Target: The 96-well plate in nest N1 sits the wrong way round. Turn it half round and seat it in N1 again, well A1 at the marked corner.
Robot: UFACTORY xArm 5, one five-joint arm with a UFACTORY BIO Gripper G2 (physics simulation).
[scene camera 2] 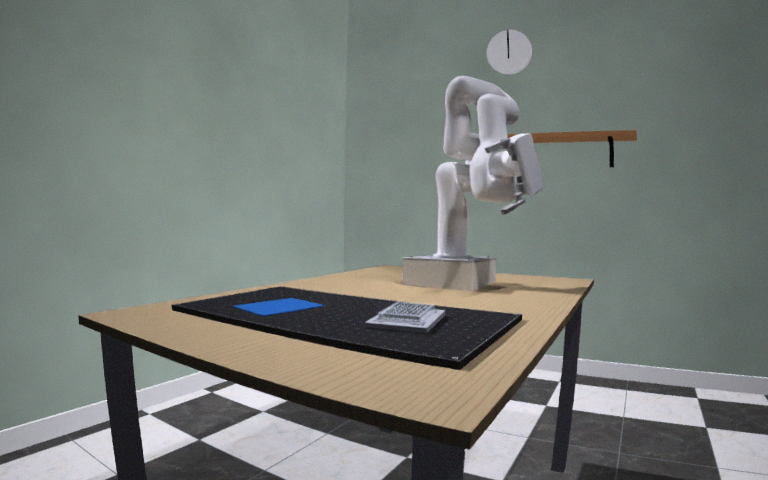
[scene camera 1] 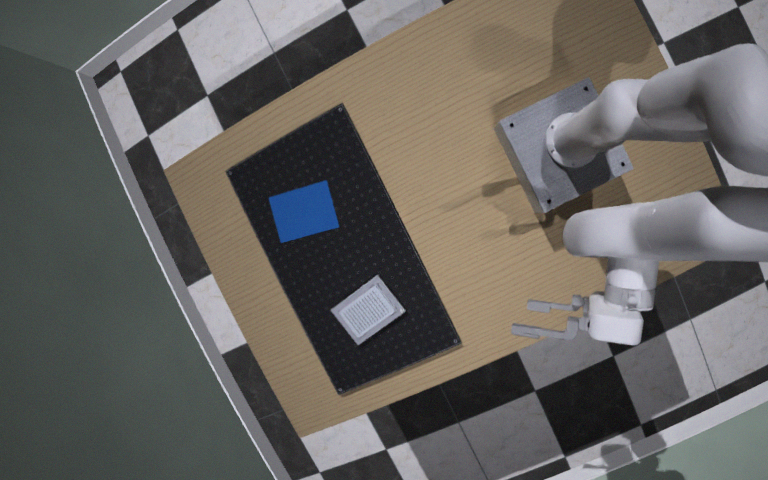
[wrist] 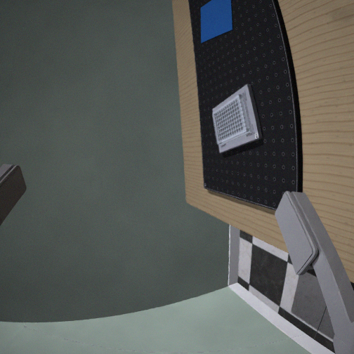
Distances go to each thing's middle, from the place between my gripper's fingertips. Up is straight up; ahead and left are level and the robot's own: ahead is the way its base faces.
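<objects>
From my hand, the 96-well plate [scene camera 1: 372, 307] is a long way ahead, a bit to the right and well below. There's also a light grey nest [scene camera 1: 385, 289], and that one is 32 cm ahead of my hand, 9 cm to the right of it and 29 cm below it. The flat blue rectangle [scene camera 1: 308, 210] is well ahead of my hand, far to the right of it and far below it. Going by their middles, that rectangle is the farthest from my hand of the things named here.
</objects>
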